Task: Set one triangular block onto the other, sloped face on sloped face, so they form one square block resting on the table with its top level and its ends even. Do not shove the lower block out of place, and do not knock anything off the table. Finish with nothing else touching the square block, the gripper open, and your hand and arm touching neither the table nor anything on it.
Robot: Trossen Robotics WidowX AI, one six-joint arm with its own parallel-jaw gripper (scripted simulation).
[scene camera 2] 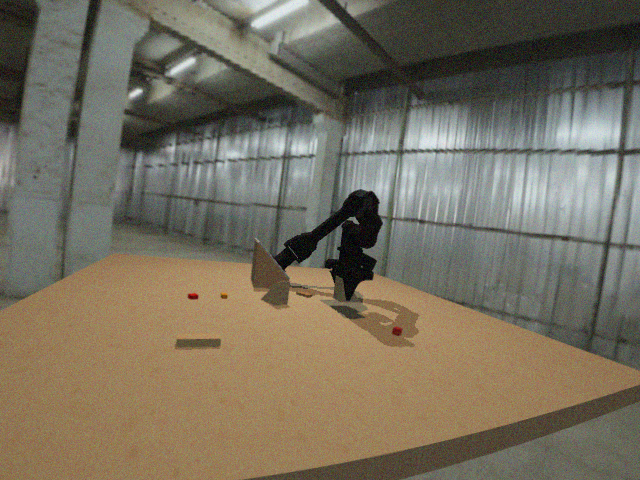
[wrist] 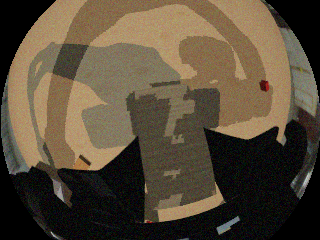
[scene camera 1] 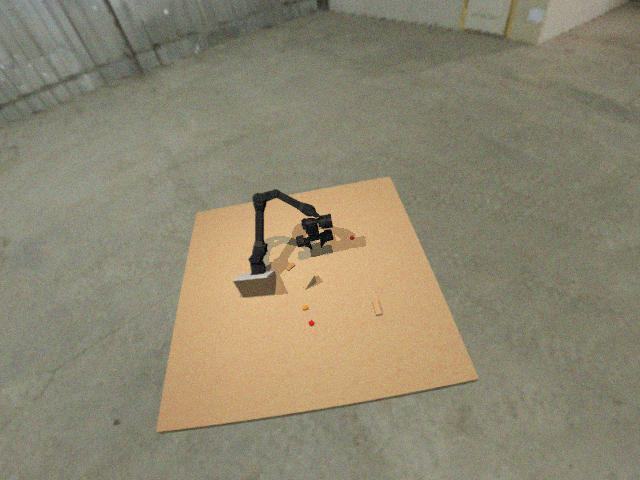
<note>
The gripper [scene camera 2: 343,298] holds a triangular block.
The gripper shows as well in the wrist view [wrist: 168,134].
</note>
